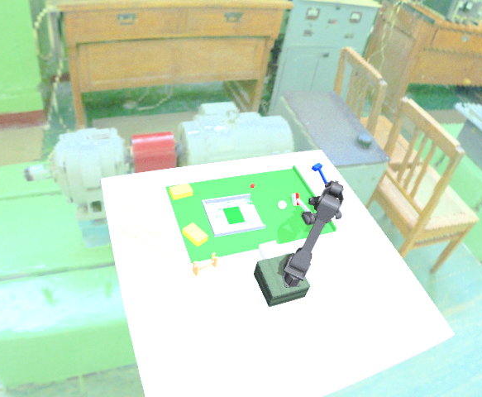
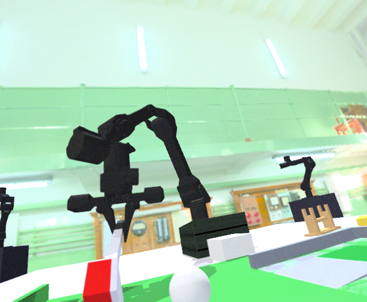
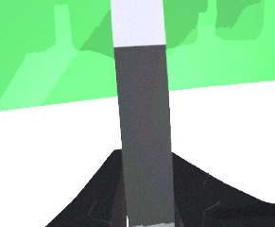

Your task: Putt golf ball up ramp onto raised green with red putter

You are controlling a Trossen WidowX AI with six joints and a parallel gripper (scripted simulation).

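My gripper tip is 12 cm short of the red putter and 2 cm to the right of it. Round my gripper tip: white golf ball 20 cm ahead, 11 cm to the left, 5 cm below; small red marker 35 cm ahead, 23 cm to the left, 6 cm below.
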